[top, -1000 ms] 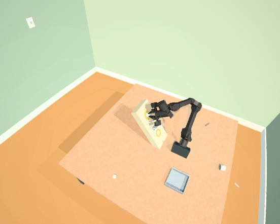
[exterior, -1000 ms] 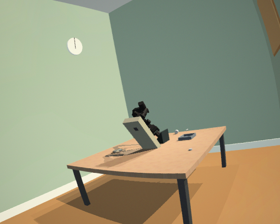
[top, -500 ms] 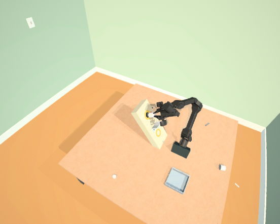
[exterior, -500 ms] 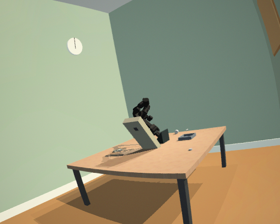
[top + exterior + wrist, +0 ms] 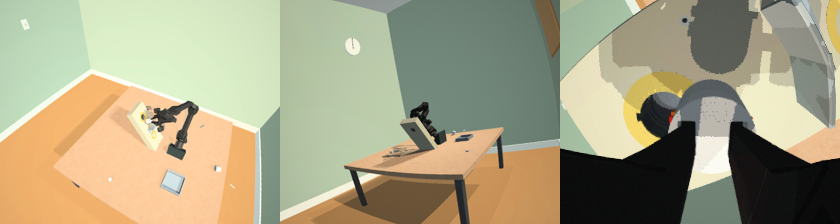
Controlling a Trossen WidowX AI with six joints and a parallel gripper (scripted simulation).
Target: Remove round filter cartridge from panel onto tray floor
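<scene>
Now: gripper tip 1 cm short of the round filter cartridge and 1 cm above it. From my gripper tip the other things lie so: grey tray: 37 cm behind, 26 cm to the left, 26 cm below; cream card: 39 cm to the right, 26 cm below, 3 cm ahead; cream service panel: 8 cm below, 4 cm ahead.
</scene>
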